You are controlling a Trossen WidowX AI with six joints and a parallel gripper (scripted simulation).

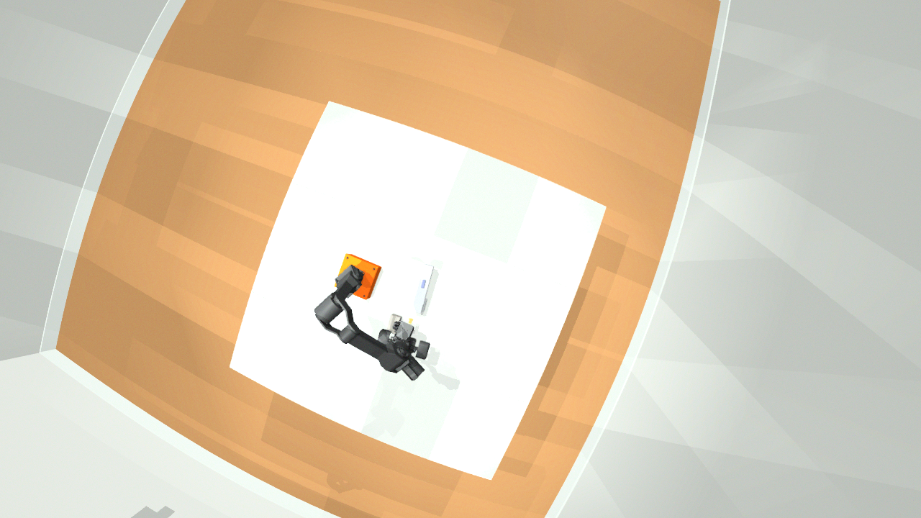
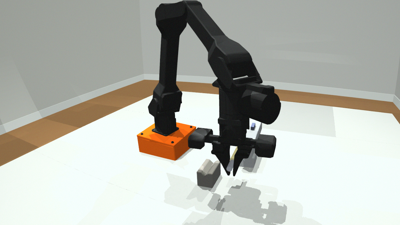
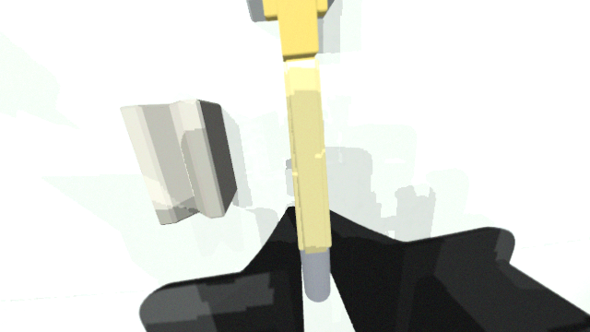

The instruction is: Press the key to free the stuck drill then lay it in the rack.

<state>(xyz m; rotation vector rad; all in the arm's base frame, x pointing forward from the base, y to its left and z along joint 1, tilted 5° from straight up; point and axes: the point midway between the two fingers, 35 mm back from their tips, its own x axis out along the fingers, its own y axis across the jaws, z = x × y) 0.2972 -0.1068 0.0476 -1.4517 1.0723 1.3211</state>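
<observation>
My gripper tip is 10 mm past the drill, 40 mm to the right of it and 40 mm below it. From my gripper tip the other things lie so: pale grey block (40 mm behind, 200 mm to the left); then grey v-grooved rack (70 mm behind, 20 mm to the left, 30 mm below); then dark blue key (50 mm behind, 220 mm to the left, 10 mm above).
</observation>
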